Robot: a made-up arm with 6 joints.
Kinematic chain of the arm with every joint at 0, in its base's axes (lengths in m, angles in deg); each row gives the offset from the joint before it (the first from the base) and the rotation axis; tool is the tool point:
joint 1: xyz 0 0 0.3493 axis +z
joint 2: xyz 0.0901 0 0 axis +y
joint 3: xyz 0 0 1.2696 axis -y
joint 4: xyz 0 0 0.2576 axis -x
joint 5: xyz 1.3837 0 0 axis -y
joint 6: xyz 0.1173 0 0 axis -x
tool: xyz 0 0 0
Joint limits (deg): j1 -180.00..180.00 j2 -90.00..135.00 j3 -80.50..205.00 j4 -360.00..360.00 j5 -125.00..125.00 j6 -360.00..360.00
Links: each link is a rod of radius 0.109 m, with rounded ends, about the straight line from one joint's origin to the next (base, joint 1, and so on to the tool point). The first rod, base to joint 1, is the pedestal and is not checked.
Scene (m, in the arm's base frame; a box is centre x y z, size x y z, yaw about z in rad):
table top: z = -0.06
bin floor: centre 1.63 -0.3 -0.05 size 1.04 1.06 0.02 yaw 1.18
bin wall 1: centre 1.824 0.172 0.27 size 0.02 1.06 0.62 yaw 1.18
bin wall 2: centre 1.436 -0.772 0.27 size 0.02 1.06 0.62 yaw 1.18
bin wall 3: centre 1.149 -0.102 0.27 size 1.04 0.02 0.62 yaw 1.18
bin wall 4: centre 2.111 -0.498 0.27 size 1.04 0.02 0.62 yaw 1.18
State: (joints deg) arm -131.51 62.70 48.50 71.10 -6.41 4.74
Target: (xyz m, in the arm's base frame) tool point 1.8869 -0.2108 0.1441
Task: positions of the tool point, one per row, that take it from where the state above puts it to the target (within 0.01 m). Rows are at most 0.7 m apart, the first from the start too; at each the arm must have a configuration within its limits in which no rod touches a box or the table.
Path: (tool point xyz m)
1: -1.2499 -2.3665 0.8458
2: -0.6267 -2.5314 0.8783
3: 0.0010 -2.5301 0.9052
4: 0.5891 -2.3714 0.9269
5: 1.0982 -2.0759 0.9418
6: 1.4976 -1.6737 0.9507
7: 1.7659 -1.2023 0.9524
8: 1.8946 -0.7014 0.9472
9: 1.8869 -0.2109 0.9341
10: 1.9296 -0.2156 0.5350
11: 1.8869 -0.2109 0.1440

